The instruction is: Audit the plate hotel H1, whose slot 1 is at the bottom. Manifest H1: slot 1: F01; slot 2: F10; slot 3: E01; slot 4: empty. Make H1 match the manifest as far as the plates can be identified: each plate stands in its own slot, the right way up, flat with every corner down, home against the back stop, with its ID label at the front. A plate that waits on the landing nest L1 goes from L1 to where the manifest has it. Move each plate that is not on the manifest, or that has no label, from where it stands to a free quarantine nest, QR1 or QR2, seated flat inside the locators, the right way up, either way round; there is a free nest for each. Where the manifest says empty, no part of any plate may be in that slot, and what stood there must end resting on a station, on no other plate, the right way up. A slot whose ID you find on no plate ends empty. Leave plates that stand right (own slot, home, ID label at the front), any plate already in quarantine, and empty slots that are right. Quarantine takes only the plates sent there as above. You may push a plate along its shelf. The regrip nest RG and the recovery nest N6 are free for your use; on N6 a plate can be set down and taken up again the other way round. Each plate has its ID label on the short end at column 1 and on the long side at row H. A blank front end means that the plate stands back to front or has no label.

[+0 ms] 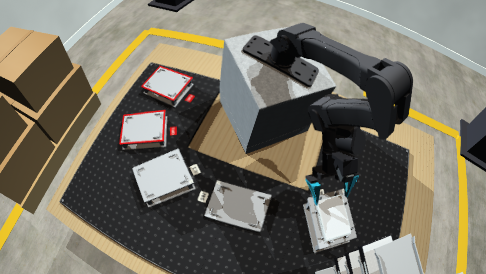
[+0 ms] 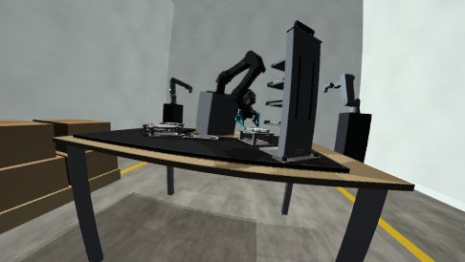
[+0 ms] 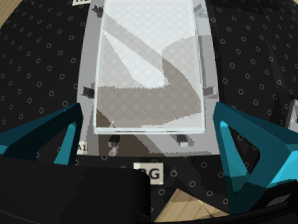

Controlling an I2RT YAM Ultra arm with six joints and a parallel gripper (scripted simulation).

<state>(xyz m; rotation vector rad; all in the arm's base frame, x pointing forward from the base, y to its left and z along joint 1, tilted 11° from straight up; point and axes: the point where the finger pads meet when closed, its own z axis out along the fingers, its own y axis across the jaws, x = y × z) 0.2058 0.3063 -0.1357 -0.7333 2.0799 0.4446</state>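
Right now the white plate is 40 mm ahead of my hand, 30 mm to the left of it and 20 mm below it. Also, from my hand: grey regrip nest (40 mm ahead, 30 mm to the left, 30 mm below); then H1 tag (80 mm ahead, 200 mm to the left, 90 mm below); then RG tag (40 mm behind, 30 mm to the right, 90 mm below).
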